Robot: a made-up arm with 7 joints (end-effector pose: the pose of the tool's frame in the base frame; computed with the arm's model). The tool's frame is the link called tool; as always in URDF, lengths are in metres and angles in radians. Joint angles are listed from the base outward.
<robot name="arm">
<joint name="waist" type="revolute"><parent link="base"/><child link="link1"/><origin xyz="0 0 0.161" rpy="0 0 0"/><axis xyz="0 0 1"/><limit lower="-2.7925" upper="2.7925" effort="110" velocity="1.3"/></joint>
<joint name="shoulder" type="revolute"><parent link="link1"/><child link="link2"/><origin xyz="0 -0.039 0.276" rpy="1.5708 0 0"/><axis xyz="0 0 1"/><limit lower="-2.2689" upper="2.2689" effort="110" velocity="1.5"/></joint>
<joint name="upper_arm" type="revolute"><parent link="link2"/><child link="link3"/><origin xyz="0 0.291 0.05" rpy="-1.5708 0 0"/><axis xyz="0 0 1"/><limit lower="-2.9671" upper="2.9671" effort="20" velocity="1.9"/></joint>
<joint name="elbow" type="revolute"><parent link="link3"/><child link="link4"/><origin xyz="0.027 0.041 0.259" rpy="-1.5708 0 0"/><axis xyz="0 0 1"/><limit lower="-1.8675" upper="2.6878" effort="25" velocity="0.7"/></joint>
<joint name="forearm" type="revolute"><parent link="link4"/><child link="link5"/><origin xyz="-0.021 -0.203 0.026" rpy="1.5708 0 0"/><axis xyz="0 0 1"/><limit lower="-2.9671" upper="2.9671" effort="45" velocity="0.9"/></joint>
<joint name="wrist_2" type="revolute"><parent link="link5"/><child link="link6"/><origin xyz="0 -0.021 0.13" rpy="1.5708 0 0"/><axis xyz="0 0 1"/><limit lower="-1.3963" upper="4.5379" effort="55" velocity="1.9"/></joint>
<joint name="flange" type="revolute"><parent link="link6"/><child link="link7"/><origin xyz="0.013 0.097 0.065" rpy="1.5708 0 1.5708"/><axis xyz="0 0 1"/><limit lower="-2.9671" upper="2.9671" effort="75" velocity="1.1"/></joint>
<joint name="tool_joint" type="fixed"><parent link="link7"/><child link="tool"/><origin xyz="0 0 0" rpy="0 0 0"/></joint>
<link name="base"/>
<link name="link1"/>
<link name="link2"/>
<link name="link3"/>
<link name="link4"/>
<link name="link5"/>
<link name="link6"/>
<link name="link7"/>
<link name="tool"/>
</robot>
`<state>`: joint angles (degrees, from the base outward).
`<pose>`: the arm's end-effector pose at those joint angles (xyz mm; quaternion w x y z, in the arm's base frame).
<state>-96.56 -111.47 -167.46 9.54 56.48 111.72 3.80</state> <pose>-141.7 -817.1 205.6 0.5794 0.7963 0.1740 0.0038</pose>
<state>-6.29 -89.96 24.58 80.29 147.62 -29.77 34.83</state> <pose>667.2 172.7 119.9 0.7790 0.1502 0.3190 0.5185</pose>
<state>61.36 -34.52 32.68 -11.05 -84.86 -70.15 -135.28</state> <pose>370.3 274.8 1215.1 0.0624 0.2933 0.9454 -0.1278</pose>
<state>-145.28 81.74 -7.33 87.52 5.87 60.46 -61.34</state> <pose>390.1 475.0 935.2 0.9392 0.1874 -0.2391 -0.1601</pose>
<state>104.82 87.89 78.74 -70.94 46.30 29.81 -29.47</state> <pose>619.1 -565.1 409.8 0.4221 0.8441 0.3289 0.0334</pose>
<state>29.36 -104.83 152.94 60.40 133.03 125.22 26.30</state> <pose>578.2 330.3 591.3 0.1671 0.0252 -0.4588 -0.8723</pose>
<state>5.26 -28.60 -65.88 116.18 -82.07 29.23 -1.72</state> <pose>499.1 -424.6 714.2 0.5361 0.7004 0.0168 -0.4709</pose>
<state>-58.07 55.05 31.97 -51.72 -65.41 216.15 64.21</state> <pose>-512.3 419.1 658.4 0.4164 -0.5161 0.6961 -0.2750</pose>
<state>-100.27 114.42 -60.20 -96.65 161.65 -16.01 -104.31</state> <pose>395.8 340.7 193.7 0.2521 0.2265 0.2501 -0.9070</pose>
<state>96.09 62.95 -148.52 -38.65 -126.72 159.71 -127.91</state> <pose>184.1 -504.8 962.6 0.4488 -0.2830 0.4335 -0.7284</pose>
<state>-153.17 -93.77 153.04 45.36 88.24 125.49 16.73</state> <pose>-618.8 -375.1 625.2 0.7241 0.6215 0.1105 -0.2780</pose>
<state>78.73 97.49 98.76 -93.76 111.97 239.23 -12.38</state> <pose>246.1 -600.0 234.1 0.2502 -0.5365 -0.2442 0.7681</pose>
